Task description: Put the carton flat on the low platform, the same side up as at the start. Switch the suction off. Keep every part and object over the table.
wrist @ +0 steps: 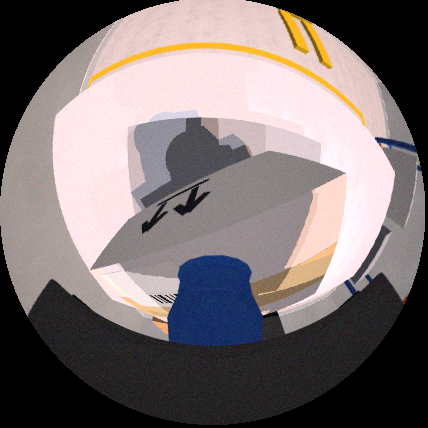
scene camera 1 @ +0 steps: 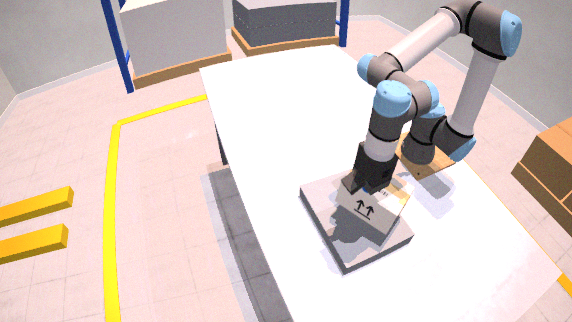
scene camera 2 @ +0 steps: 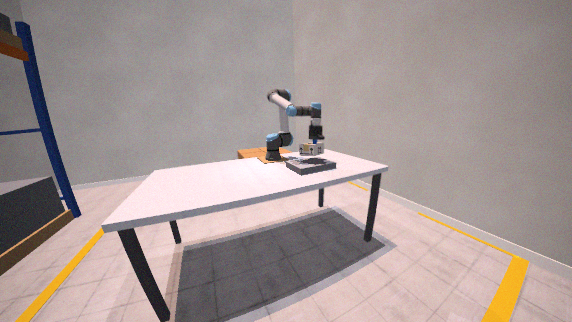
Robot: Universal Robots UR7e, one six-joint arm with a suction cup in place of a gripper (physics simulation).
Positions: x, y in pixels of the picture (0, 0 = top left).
My suction cup [wrist: 204, 317]: 0.04 m from the lens. A low grey platform [wrist: 165, 155]: 0.19 m from the lens. A carton [wrist: 281, 214] is 0.04 m from the lens. The marked spots on the low grey platform and my suction cup are 0.18 m apart.
